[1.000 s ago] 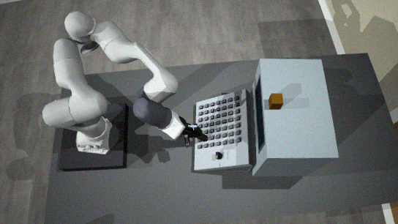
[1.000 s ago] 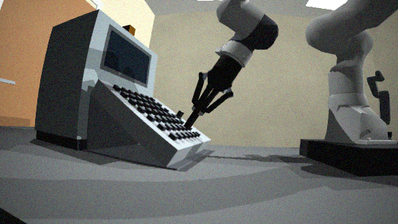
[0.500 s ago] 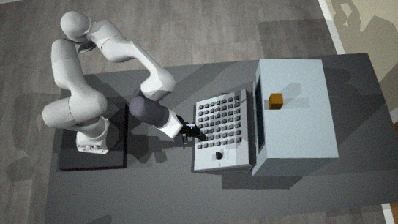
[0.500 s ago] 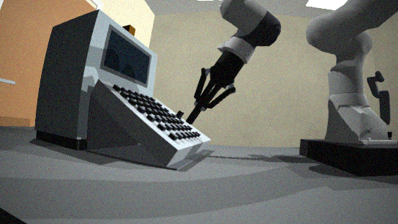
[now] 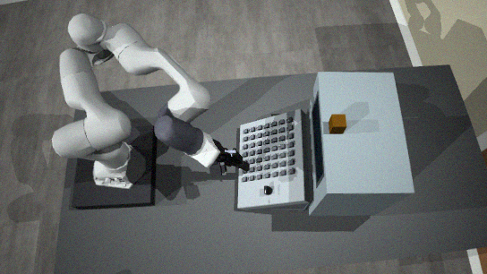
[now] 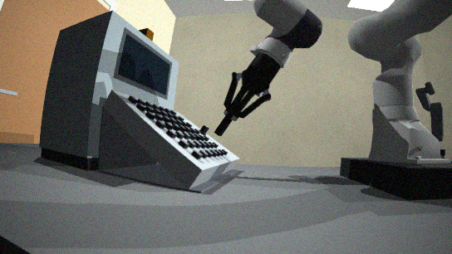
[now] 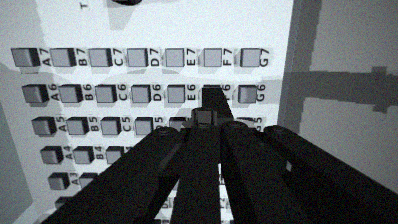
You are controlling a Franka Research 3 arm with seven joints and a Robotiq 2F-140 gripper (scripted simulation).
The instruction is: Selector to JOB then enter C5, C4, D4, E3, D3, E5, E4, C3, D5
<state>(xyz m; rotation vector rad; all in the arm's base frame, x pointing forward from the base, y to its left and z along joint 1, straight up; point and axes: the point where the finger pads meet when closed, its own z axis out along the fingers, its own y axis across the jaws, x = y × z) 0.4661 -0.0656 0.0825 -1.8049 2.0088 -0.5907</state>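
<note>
Right now the E5 key is 7 cm ahead of my hand, 3 cm to the left of it and 4 cm below it. From my hand the other things lie so: C6 key (12 cm ahead, 1 cm to the right); then E6 key (6 cm ahead, 1 cm to the right, 4 cm below); then D6 key (9 cm ahead, 1 cm to the right, 2 cm below).
</note>
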